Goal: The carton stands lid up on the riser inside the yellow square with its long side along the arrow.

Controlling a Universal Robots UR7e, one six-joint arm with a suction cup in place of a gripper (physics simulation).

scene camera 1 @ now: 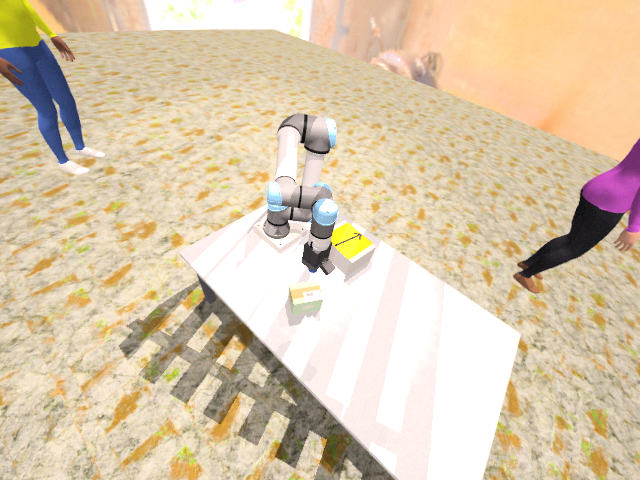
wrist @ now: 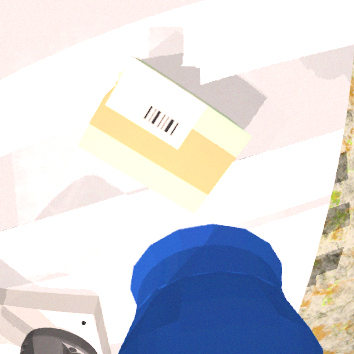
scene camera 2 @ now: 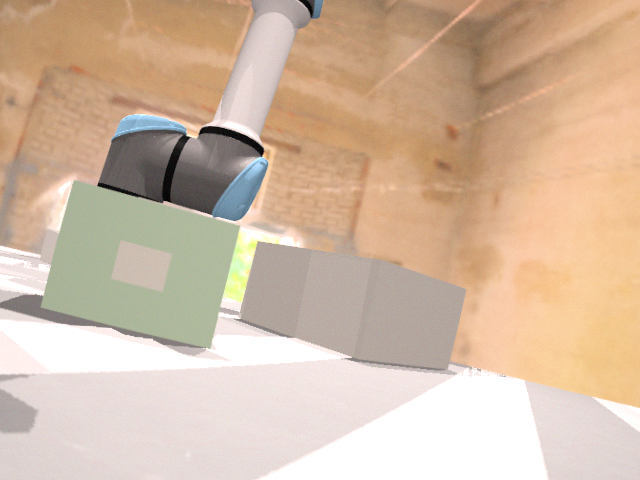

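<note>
The carton (scene camera 1: pixel 307 306) (scene camera 2: pixel 139 222) (wrist: pixel 215 167) is pale green and stands on the table, its orange tape band and white barcode label facing up. My suction gripper (scene camera 1: pixel 312 270) (wrist: pixel 207 240) has a blue cup, is off and holds nothing; it hangs apart from the carton, above it and toward the arm's base. The gripper does not show in scene camera 2. The riser (scene camera 1: pixel 354 266) (scene camera 2: pixel 336 304) is a pale block with the yellow square (scene camera 1: pixel 351 250) on top; a dark arrow (scene camera 1: pixel 347 240) crosses it. No carton is on the riser.
The arm's base (scene camera 1: pixel 276 228) stands at the table's far end, beside the riser. The white table (scene camera 1: pixel 413 330) has its long edge near the carton. A person in a yellow top (scene camera 1: pixel 43 87) and a person in purple (scene camera 1: pixel 610 193) stand on the floor away from the table.
</note>
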